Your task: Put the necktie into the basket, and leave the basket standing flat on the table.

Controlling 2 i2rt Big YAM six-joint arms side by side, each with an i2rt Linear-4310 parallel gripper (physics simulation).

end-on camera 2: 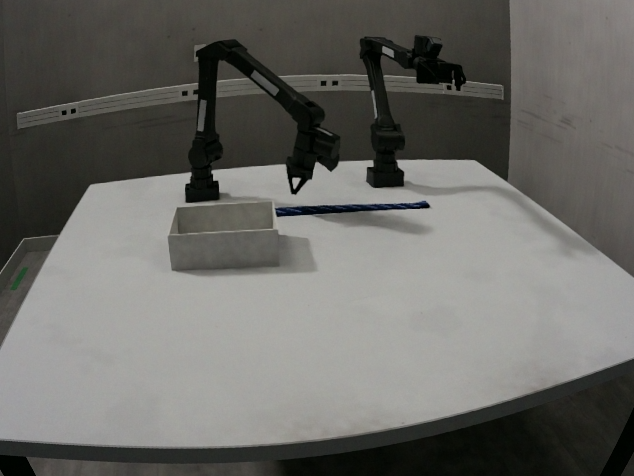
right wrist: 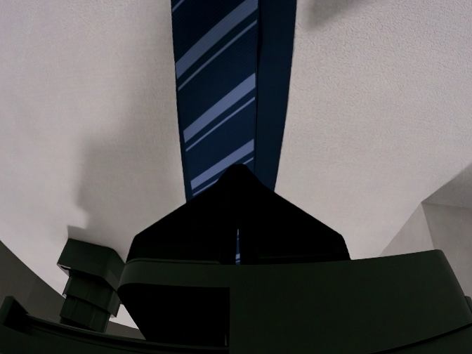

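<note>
The dark blue necktie (end-on camera 2: 358, 208) (right wrist: 220, 90) with light stripes lies stretched out behind and to the right of the basket; its left part is hidden behind the basket. In the right wrist view a plain dark blue strip runs beside the striped part. The pale grey open basket (end-on camera 2: 225, 251) (right wrist: 452, 227) stands upright and flat on the table; no necktie shows inside it. My right gripper (end-on camera 2: 294, 192) (right wrist: 237, 175) points down above the necktie, fingers shut and empty; blue cloth shows through a narrow gap between them. My left gripper (end-on camera 2: 459, 83) is open, high up at the back right.
The white table (end-on camera 2: 317, 348) has its front edge toward the end-on camera. The right arm's base (end-on camera 2: 202, 191) (right wrist: 89, 285) is behind the basket, and the left arm's base (end-on camera 2: 385, 176) is behind the necktie. A grey tray (end-on camera 2: 38, 238) with a green strip is beside the table at left.
</note>
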